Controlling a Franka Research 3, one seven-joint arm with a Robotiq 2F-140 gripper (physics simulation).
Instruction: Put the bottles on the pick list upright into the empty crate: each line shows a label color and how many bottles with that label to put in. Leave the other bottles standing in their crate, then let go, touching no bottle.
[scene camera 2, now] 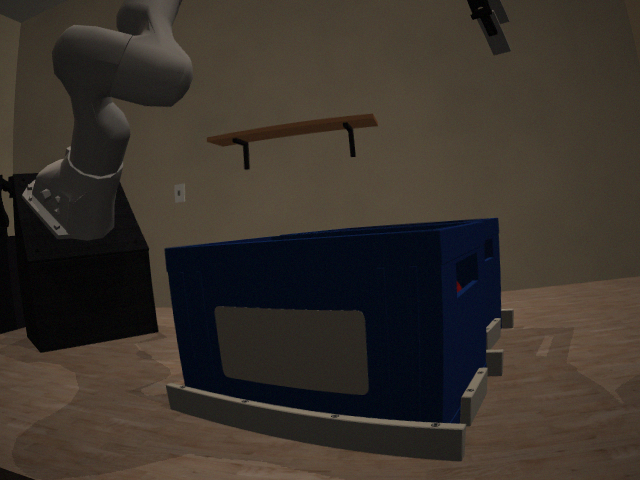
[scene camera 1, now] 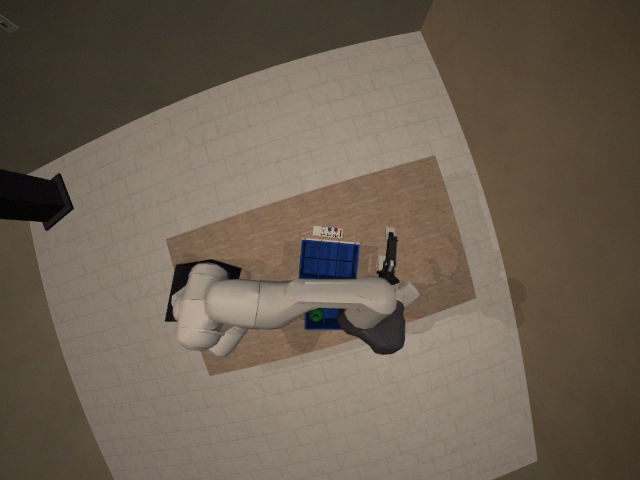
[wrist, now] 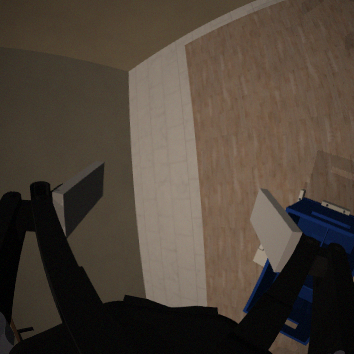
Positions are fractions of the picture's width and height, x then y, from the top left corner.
Labels:
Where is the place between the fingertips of the gripper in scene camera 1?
At 0.60, 0.51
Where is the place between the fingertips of the gripper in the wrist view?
0.51, 0.54

